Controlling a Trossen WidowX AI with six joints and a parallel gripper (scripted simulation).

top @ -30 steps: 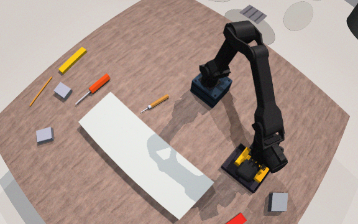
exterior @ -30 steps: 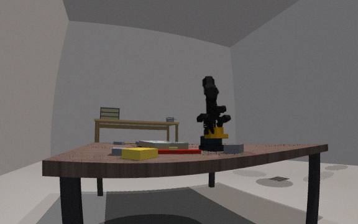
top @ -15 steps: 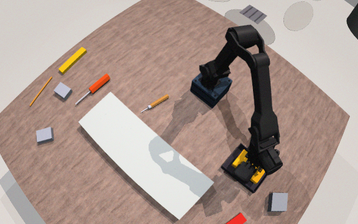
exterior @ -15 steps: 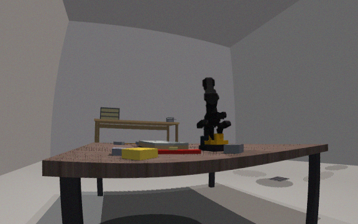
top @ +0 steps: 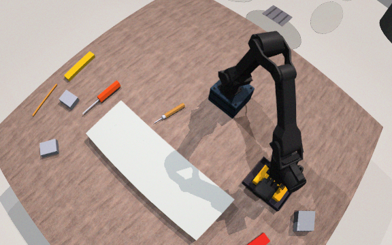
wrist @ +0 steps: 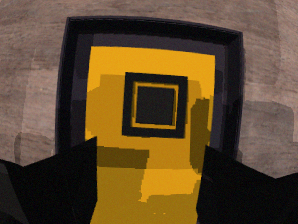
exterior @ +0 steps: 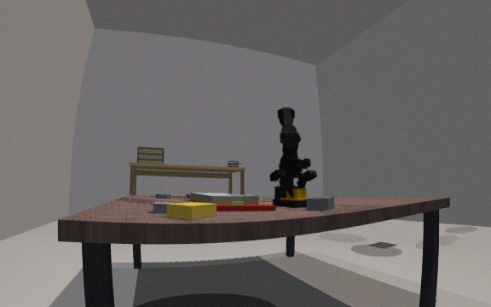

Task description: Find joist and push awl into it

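Now: gripper tip 10 mm to the right of the yellow stud finder and 20 mm below it. Also, from my gripper tip: dark tray (10 mm to the right, 20 mm below); square indicator (20 mm to the left, 30 mm above); grey cube (180 mm to the left, 20 mm below).
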